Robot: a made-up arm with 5 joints.
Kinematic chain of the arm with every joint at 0, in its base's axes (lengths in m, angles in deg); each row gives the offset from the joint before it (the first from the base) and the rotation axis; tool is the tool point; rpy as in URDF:
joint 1: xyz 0.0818 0 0.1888 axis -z
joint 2: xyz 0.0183 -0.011 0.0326 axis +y
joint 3: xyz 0.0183 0 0.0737 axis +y
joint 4: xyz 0.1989 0 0.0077 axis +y
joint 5: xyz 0.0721 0.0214 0 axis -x
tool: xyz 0 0 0 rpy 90 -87.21 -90
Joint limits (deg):
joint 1: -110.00..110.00
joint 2: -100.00..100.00
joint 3: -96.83..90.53
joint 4: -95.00..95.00
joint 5: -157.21..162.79
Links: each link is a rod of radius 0.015 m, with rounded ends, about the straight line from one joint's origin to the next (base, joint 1, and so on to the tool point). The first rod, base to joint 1, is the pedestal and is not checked.
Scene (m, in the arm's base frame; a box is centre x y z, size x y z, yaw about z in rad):
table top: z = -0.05
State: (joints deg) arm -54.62 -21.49 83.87 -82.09 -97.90
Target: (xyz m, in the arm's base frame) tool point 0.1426 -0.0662 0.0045
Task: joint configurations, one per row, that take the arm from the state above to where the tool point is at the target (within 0.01 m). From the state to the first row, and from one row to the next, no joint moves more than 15 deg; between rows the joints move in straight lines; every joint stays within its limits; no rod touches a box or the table.
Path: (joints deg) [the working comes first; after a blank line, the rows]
Joints at the target: 54.08 42.56 58.11 -41.50 -97.90
Straight joint move there: clear.

1: -41.03 -13.48 80.65 -77.02 -97.90
2: -27.45 -5.48 77.43 -71.94 -97.90
3: -13.86 2.53 74.21 -66.87 -97.90
4: -0.27 10.54 70.99 -61.79 -97.90
5: 13.32 18.54 67.77 -56.72 -97.90
6: 26.90 26.55 64.55 -51.64 -97.90
7: 40.49 34.56 61.33 -46.57 -97.90
8: 54.08 42.56 58.11 -41.50 -97.90

